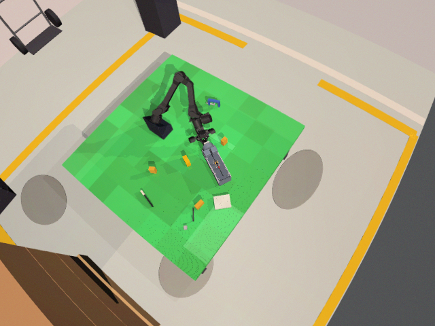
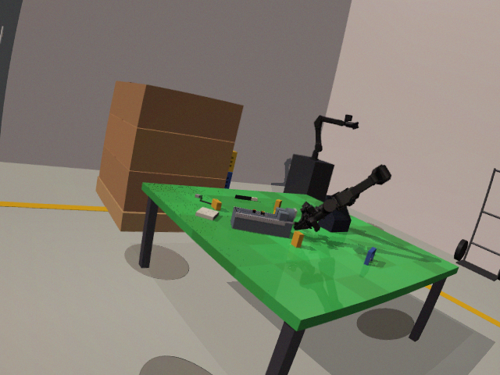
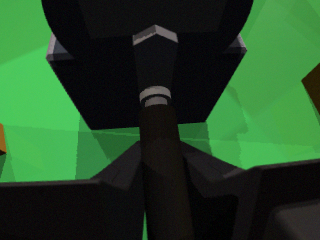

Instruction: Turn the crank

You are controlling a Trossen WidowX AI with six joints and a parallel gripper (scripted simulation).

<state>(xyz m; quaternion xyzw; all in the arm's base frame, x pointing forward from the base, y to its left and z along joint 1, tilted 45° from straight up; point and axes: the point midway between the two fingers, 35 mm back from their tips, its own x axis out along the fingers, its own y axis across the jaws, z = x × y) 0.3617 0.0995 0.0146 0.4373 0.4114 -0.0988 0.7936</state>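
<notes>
My gripper tip is now 30 mm below the dark handle, 20 mm past it and 10 mm to the right of it. Round my gripper tip: blue bracket: 340 mm to the left, 170 mm behind; then red pointer: 180 mm ahead, 100 mm to the right, 50 mm above; then white pad: 310 mm ahead, 260 mm to the right, 20 mm below.
</notes>
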